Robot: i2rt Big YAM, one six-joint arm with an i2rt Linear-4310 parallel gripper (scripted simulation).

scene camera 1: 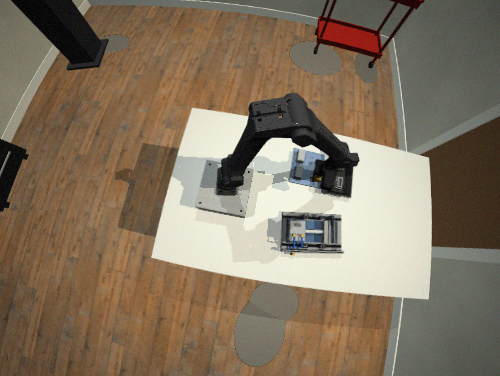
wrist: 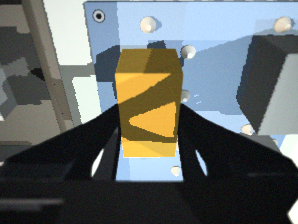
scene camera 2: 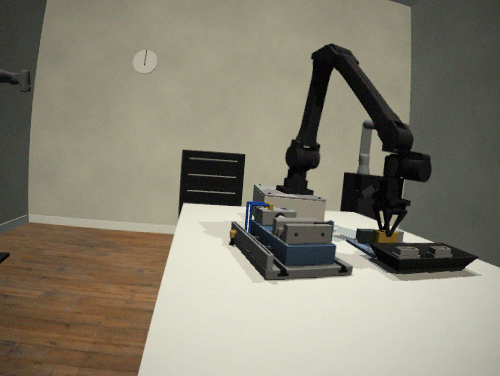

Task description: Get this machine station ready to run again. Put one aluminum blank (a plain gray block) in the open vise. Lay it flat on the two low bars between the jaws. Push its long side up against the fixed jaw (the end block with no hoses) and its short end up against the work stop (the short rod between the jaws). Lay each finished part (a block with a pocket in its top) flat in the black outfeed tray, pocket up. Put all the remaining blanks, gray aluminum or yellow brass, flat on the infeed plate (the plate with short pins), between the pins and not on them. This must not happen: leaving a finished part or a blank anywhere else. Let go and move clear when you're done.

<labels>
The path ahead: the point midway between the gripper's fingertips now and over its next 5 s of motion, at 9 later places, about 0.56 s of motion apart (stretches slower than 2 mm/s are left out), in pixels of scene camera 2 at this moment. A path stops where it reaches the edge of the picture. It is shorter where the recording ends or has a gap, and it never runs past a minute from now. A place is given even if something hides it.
The gripper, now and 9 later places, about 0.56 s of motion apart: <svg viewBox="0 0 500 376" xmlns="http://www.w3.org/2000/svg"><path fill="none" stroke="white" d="M385 234L385 234L384 237L384 239L384 238L387 219L392 192L392 187L394 188L397 187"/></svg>
</labels>
